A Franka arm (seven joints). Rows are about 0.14 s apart.
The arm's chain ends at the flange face. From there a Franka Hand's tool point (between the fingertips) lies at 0.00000 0.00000 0.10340 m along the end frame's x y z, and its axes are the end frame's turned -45 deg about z.
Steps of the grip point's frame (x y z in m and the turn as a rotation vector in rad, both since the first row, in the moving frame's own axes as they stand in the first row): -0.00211 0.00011 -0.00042 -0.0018 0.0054 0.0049; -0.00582 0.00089 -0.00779 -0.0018 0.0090 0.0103; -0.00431 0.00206 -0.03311 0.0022 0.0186 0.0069; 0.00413 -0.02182 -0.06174 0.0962 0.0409 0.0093; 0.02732 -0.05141 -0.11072 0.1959 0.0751 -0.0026
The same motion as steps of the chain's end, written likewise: -0.00194 0.00183 -0.00042 0.0025 0.0051 0.0049; -0.00428 0.00527 -0.00779 0.0051 0.0076 0.0103; -0.00280 0.00602 -0.03309 0.0147 0.0116 0.0069; -0.00852 -0.00832 -0.06118 0.0969 -0.0391 0.0093; -0.00824 -0.03601 -0.10845 0.1916 -0.0854 -0.0026
